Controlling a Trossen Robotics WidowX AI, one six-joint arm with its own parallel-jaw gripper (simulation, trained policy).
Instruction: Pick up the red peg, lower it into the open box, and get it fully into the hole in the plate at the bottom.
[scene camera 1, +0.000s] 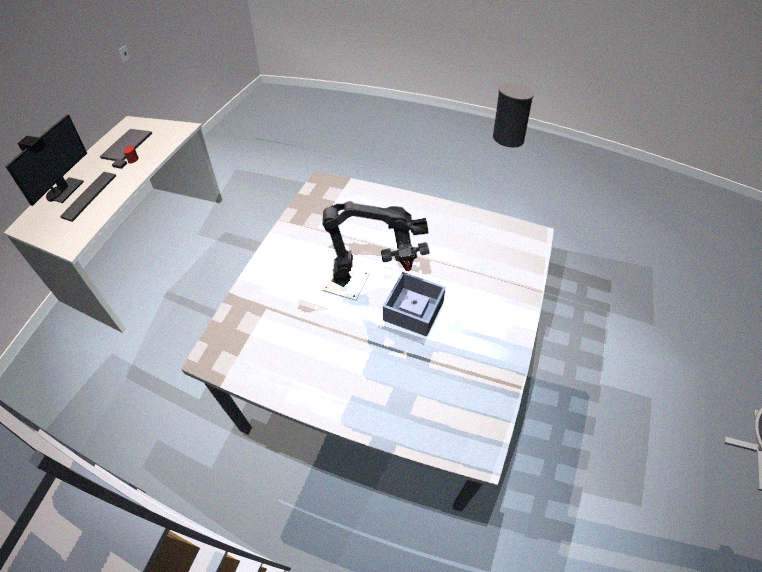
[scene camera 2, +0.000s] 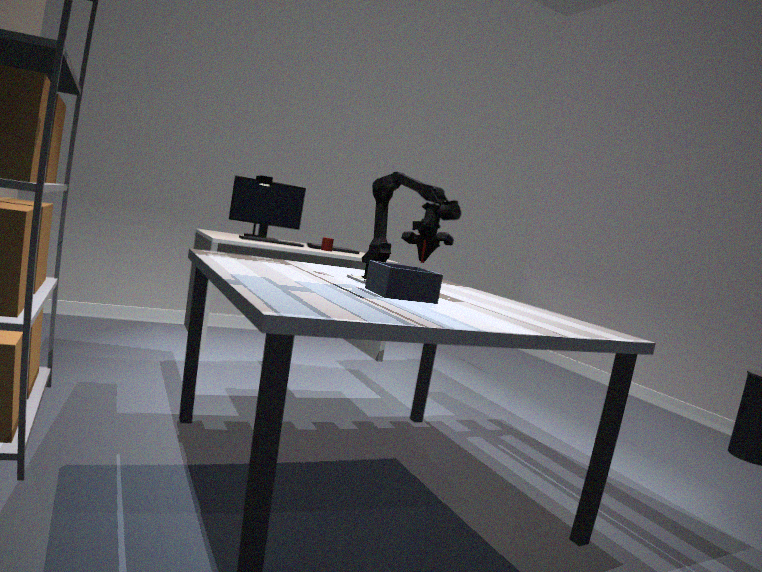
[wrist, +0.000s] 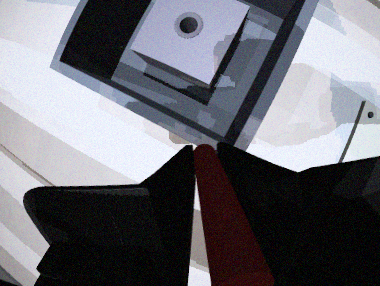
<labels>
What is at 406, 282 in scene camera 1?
A dark box.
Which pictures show the gripper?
Scene camera 1, scene camera 2 and the wrist view: all of them.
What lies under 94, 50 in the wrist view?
A dark box.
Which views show the dark box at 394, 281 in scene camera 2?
Scene camera 1, scene camera 2 and the wrist view: all of them.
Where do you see the gripper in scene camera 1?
At 408, 270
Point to the gripper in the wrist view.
At 205, 151
</labels>
